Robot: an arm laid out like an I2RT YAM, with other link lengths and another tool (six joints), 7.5 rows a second.
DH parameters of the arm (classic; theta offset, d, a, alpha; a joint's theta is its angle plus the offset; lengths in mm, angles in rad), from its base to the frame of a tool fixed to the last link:
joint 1: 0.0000 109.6 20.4 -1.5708
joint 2: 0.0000 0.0 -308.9 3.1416
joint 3: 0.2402 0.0 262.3 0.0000
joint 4: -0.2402 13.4 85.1 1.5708
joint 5: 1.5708 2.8 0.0 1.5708
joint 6: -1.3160 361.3 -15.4 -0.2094
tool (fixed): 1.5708 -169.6 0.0 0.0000
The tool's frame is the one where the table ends.
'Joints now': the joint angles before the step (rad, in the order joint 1, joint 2, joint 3, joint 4, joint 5, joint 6). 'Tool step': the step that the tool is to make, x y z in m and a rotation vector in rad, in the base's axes. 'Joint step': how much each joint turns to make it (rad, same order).
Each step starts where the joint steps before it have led.
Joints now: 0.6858 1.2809 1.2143 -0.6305 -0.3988 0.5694
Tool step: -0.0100 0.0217 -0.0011 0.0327 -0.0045 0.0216
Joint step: 0.0696 0.0062 -0.0336 0.0838 0.0239 0.0506
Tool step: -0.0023 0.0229 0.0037 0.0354 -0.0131 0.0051
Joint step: 0.0592 0.0258 -0.0071 0.0838 0.0345 0.0475
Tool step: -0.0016 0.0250 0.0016 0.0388 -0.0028 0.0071
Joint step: 0.0534 0.0397 -0.0045 0.0904 0.0257 0.0477
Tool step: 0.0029 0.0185 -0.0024 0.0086 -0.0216 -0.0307
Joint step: 0.0521 0.0322 -0.0017 0.0634 0.0769 0.0341
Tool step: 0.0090 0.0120 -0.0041 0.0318 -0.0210 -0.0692
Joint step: 0.0389 0.0168 -0.0415 0.1068 0.0939 0.0546
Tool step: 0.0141 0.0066 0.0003 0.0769 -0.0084 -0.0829
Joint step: 0.0168 0.0117 -0.0663 0.1543 0.0746 0.0761
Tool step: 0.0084 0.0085 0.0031 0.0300 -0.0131 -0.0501
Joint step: 0.0220 0.0255 -0.0012 0.0602 0.0647 0.0323
